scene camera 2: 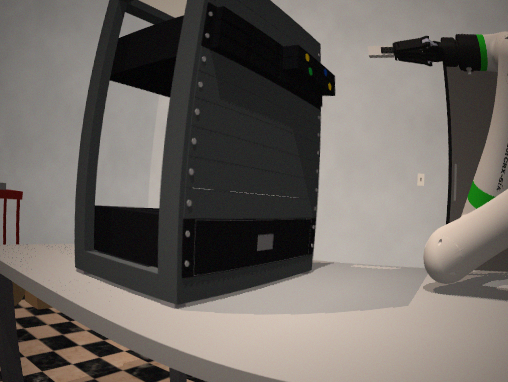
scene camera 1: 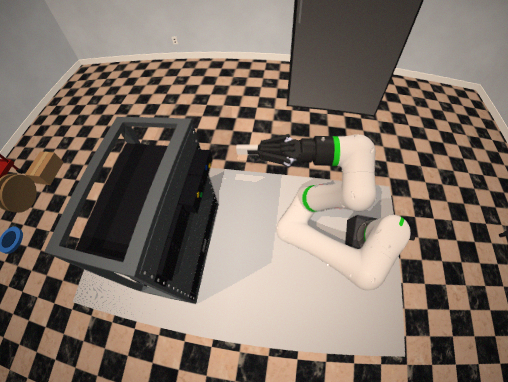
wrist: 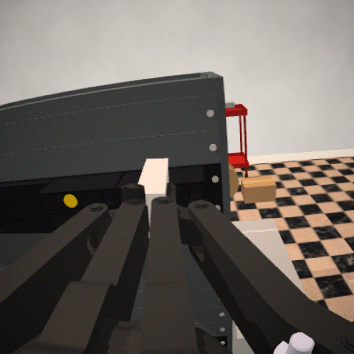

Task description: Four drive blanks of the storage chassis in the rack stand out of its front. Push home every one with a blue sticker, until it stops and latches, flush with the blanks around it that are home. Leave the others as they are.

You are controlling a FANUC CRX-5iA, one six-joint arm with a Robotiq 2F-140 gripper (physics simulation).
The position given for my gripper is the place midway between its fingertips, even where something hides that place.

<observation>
In view: my gripper [scene camera 2: 368, 52] and a rack [scene camera 2: 236, 121].
The rack also shows in scene camera 1 [scene camera 1: 139, 227] and in the wrist view [wrist: 72, 147]. My gripper is seen too in scene camera 1 [scene camera 1: 237, 149] and in the wrist view [wrist: 157, 175].
</observation>
